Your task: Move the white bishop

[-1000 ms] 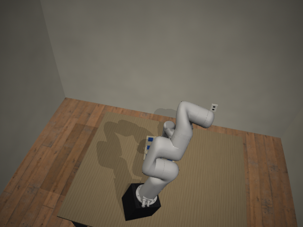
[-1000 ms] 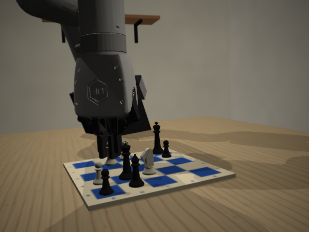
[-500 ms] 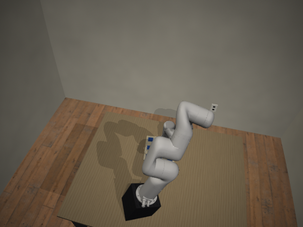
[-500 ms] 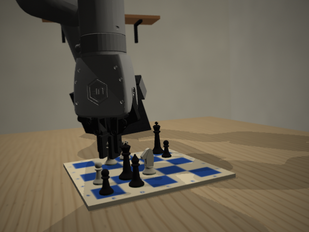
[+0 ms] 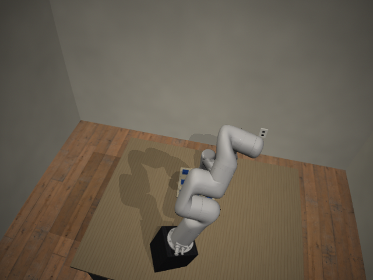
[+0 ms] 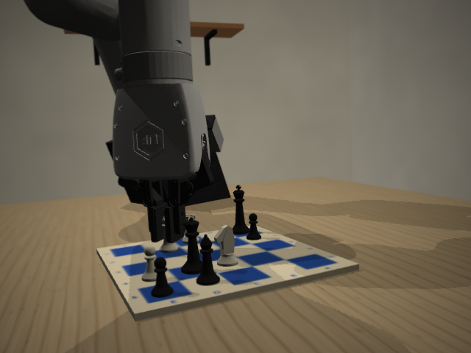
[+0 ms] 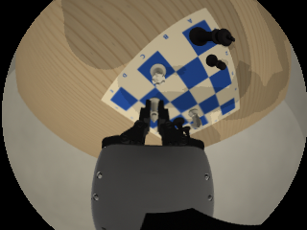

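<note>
My gripper is now 10 mm above the white bishop. From my hand the other things lie so: board (40 mm to the left, 40 mm below, 40 mm ahead); black queen (70 mm ahead, 10 mm to the left, 10 mm below); white pawn (80 mm ahead, 40 mm to the right, 20 mm below).
</note>
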